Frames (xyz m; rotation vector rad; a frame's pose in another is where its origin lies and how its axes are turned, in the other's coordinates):
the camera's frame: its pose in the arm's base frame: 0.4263 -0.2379 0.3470 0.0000 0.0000 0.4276
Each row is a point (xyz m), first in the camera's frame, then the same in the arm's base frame.
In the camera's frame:
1: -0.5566 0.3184 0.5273
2: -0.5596 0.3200 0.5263
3: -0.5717 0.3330 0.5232
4: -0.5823 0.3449 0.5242
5: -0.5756 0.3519 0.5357
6: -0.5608 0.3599 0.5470
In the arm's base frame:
1: -0.2122 -0.1790 0.8743
2: -0.2156 -0.1788 0.8733
3: -0.2320 -0.1720 0.8702
4: -0.2466 -0.1655 0.8712
5: -0.2434 -0.1564 0.8827
6: -0.2333 -0.1430 0.8940

